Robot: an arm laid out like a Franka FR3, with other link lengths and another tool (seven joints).
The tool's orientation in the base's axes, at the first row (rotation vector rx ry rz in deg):
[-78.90 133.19 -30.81]
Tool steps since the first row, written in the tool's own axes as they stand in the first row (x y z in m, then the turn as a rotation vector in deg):
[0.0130 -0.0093 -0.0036 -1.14 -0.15 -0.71]
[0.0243 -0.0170 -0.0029 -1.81 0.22 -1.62]
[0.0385 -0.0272 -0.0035 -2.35 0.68 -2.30]
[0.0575 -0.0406 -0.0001 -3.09 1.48 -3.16]
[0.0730 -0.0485 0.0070 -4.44 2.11 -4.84]
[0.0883 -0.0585 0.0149 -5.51 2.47 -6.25]
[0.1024 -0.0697 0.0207 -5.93 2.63 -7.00]
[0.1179 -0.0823 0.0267 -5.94 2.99 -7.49]
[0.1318 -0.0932 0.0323 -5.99 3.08 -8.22]
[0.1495 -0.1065 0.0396 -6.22 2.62 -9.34]
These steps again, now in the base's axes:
[-0.0007 -0.0152 0.0061 0.26 1.03 0.83]
[0.0003 -0.0287 0.0079 -0.18 1.91 1.51]
[0.0012 -0.0458 0.0117 -0.62 2.68 1.92]
[0.0044 -0.0690 0.0131 -1.32 3.80 2.35]
[0.0069 -0.0872 0.0090 -2.03 5.50 3.64]
[0.0115 -0.1062 0.0054 -2.54 6.79 4.80]
[0.0164 -0.1244 0.0043 -2.85 7.33 5.41]
[0.0219 -0.1446 0.0035 -3.36 7.56 5.65]
[0.0266 -0.1624 0.0024 -3.77 7.74 6.23]
[0.0322 -0.1850 0.0006 -3.90 7.88 7.45]

